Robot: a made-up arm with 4 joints. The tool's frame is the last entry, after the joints.
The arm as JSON. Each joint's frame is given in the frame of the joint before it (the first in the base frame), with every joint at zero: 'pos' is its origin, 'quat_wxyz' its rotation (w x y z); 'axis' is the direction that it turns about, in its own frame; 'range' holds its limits. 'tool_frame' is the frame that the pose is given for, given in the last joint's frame.
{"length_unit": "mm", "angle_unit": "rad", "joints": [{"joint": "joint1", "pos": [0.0, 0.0, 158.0], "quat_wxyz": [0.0, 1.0, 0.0, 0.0], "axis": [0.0, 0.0, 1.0], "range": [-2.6, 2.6]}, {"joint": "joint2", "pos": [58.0, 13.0, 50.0], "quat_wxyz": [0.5, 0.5, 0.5, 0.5], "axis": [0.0, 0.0, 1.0], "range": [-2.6, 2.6]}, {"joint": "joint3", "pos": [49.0, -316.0, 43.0], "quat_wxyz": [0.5, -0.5, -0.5, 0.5], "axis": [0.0, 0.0, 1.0], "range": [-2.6, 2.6]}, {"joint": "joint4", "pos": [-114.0, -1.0, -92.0], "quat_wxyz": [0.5, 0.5, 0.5, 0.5], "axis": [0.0, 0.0, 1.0], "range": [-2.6, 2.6]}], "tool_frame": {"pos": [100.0, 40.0, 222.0], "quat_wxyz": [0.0, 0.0, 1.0, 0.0]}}
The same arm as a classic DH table. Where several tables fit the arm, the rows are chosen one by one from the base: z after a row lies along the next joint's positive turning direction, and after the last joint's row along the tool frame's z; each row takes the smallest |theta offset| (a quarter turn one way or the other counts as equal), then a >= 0, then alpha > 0; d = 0 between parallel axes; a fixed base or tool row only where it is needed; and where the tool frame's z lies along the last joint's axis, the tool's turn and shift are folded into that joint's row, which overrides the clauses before.
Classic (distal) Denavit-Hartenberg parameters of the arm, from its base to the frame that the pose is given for. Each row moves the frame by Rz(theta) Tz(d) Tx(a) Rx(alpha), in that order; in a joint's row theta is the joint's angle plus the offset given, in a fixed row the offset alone. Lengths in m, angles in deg.
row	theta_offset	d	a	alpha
base (fixed)	0	0	0	180
joint1	90	-0.108	0.013	90
joint2	-90	0.101	0.316	90
joint3	90	-0.141	0.001	-90
joint4	21.8	0	-0.1077	180
tool (fixed)	21.8	-0.108	0	0
Joint limits (deg, base to tool): -148.97..148.97 -148.97..148.97 -148.97..148.97 -148.97..148.97

